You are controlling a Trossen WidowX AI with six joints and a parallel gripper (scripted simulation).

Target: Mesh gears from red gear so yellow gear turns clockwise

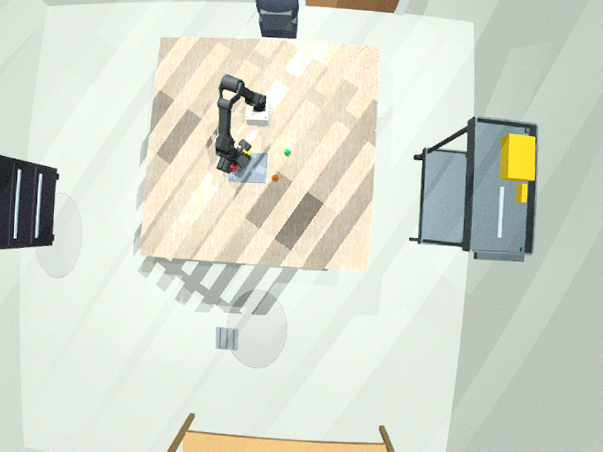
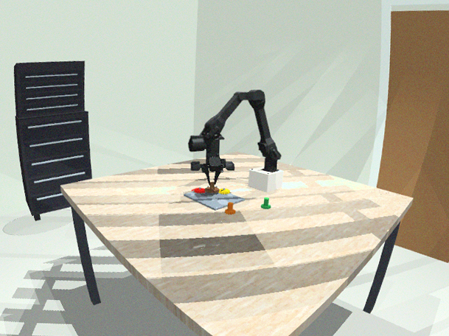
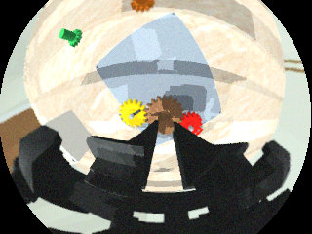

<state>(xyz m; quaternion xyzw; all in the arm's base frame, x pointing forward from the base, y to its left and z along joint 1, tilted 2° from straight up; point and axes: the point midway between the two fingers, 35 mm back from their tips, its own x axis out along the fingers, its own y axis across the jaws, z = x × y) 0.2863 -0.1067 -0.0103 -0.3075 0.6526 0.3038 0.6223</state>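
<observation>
Right now the brown gear is 1 cm below my gripper tip. The rest, counted from my gripper tip: yellow gear 5 cm behind, 3 cm to the left, 3 cm below; red gear 3 cm ahead, 5 cm to the right, 3 cm below; orange gear 9 cm ahead, 19 cm to the left, 3 cm below.
</observation>
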